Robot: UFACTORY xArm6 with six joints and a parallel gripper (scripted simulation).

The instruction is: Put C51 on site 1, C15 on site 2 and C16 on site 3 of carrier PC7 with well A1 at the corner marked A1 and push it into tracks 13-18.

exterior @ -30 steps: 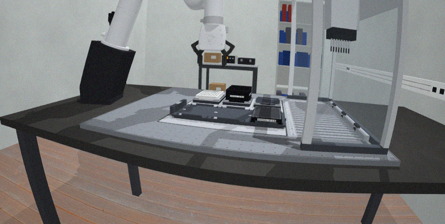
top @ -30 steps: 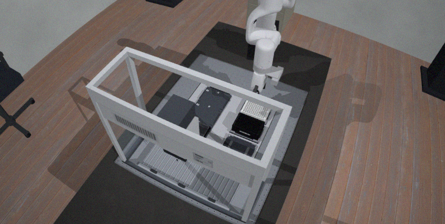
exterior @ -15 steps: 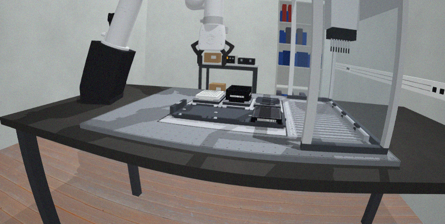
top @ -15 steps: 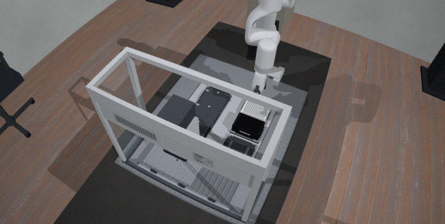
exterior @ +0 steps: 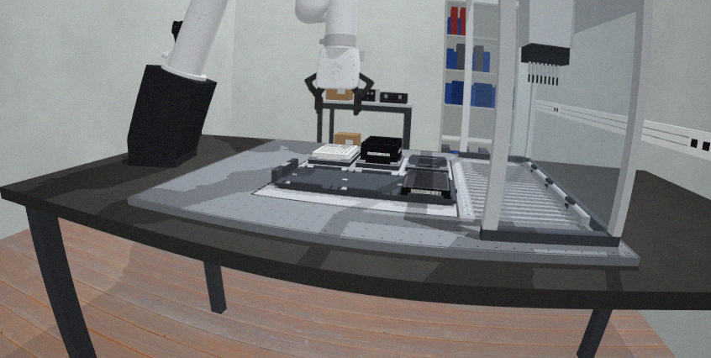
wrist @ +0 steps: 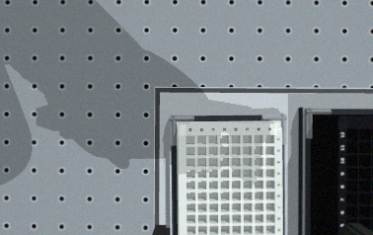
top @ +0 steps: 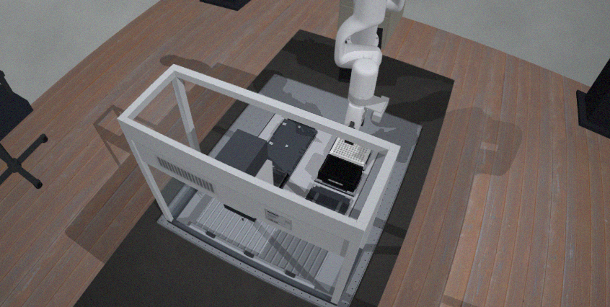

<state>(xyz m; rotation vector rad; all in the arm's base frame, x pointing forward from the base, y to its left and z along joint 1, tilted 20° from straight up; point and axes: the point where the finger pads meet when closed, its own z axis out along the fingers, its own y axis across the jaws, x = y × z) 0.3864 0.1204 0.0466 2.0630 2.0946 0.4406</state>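
Right now my hand is 10 cm above the white 96-well plate C15. Also, from my hand: apron: 12 cm to the right, 12 cm below, 11 cm ahead; nest S3: 22 cm ahead, 12 cm below, 1 cm to the left; nest S1: 12 cm below.
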